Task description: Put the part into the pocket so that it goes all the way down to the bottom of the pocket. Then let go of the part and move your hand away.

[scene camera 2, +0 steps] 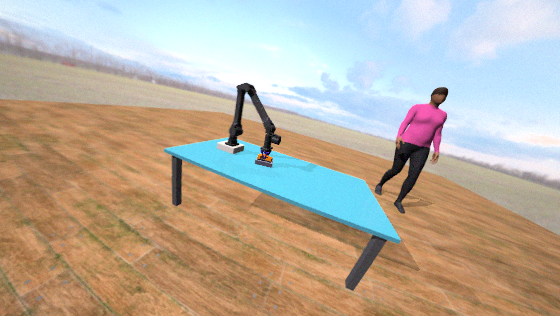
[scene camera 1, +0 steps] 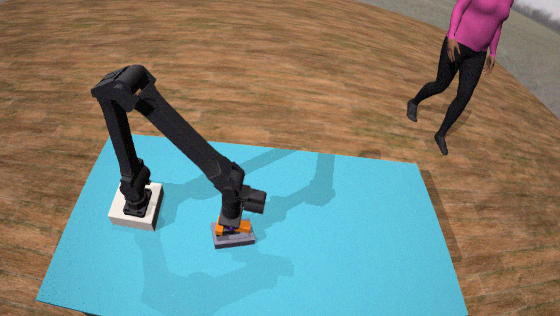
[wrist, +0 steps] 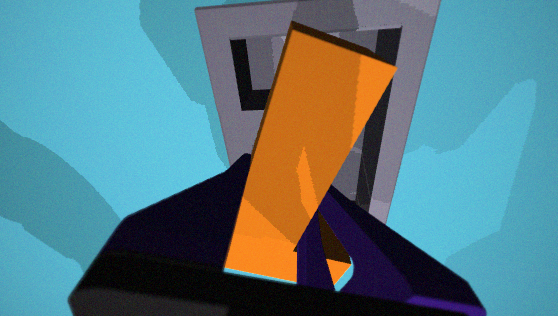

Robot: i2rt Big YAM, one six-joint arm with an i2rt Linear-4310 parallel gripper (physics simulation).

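Places are measured from the arm's base along level axes (x ahead, y left, z up), in centimetres.
Pixels of known places: gripper, fingertip midpoint: (scene camera 2: 264,158) (scene camera 1: 230,225) (wrist: 276,171); arm's base at its link origin: (scene camera 2: 232,144) (scene camera 1: 138,202).
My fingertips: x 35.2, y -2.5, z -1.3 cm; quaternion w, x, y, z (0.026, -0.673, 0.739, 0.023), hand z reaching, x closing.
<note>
Ahead of a thing's pixels: the offset from my fingertips to its top centre. Level surfaces: height alone.
The orange part {dx +0.8, dy -1.7, dz +2.9 cm} (scene camera 1: 244,227) (wrist: 310,100) is held in my gripper (scene camera 1: 231,228) (scene camera 2: 265,154) (wrist: 276,171), which is shut on it. The grey block {dx +0.7, dy -1.7, dz -0.7 cm} (scene camera 1: 235,244) (scene camera 2: 263,164) (wrist: 212,27) with the pocket lies on the table below. The part is over the rear of the block in scene camera 1, and stands above its rim. In the wrist view the part's long sides are turned relative to the pocket's walls, and pocket openings show on both sides of it. The part hides much of the pocket; whether it touches the block I cannot tell.
The arm's white base (scene camera 1: 131,223) (scene camera 2: 230,147) stands left of the block on the blue table {dz -4.3 cm} (scene camera 1: 350,240) (scene camera 2: 320,187). A person (scene camera 1: 475,30) (scene camera 2: 421,125) in a pink top is beyond the table's far right side. Arm shadows fall around the block.
</note>
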